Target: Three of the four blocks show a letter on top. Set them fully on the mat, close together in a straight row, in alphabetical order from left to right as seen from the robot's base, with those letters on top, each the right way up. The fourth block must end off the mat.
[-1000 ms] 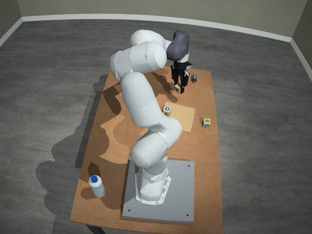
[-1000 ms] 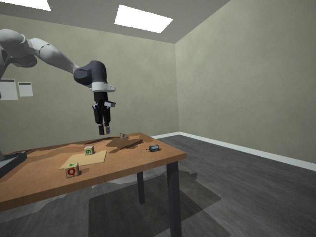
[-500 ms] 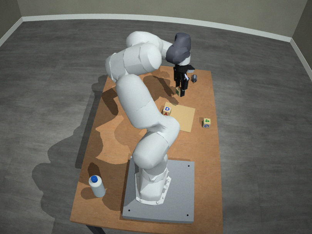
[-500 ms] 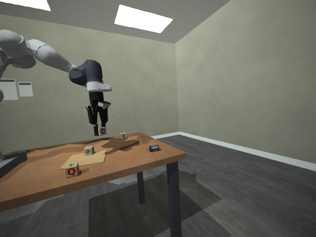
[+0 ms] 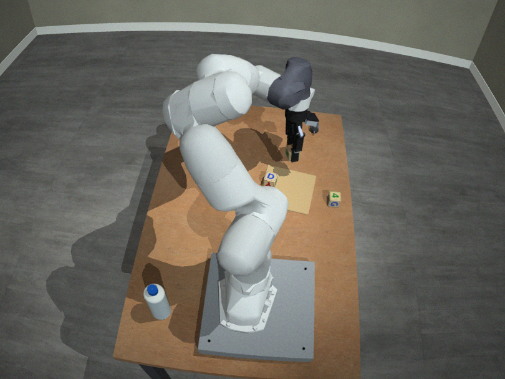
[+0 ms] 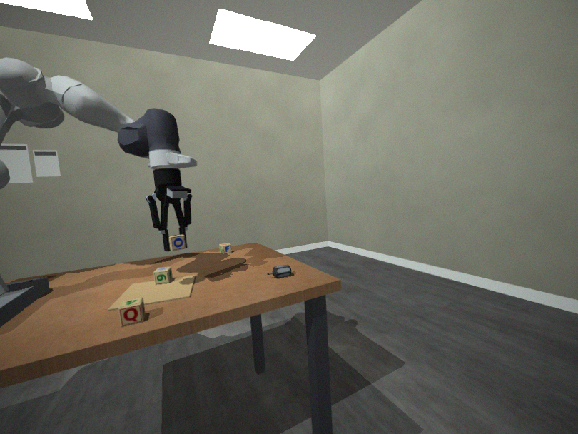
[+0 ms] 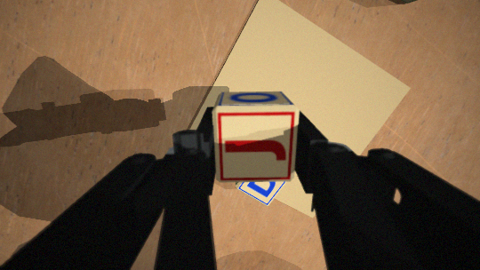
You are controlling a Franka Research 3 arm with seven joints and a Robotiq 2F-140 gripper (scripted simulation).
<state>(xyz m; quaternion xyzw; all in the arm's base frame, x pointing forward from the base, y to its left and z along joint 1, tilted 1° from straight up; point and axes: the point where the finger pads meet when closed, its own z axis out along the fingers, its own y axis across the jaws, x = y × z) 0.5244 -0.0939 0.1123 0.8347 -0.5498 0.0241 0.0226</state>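
Right now the tan mat is 150 mm below my hand and 60 mm behind it. Round my hand: small dark object 300 mm ahead, 140 mm below, 100 mm to the right; block 180 mm to the right, 130 mm below, 100 mm behind.
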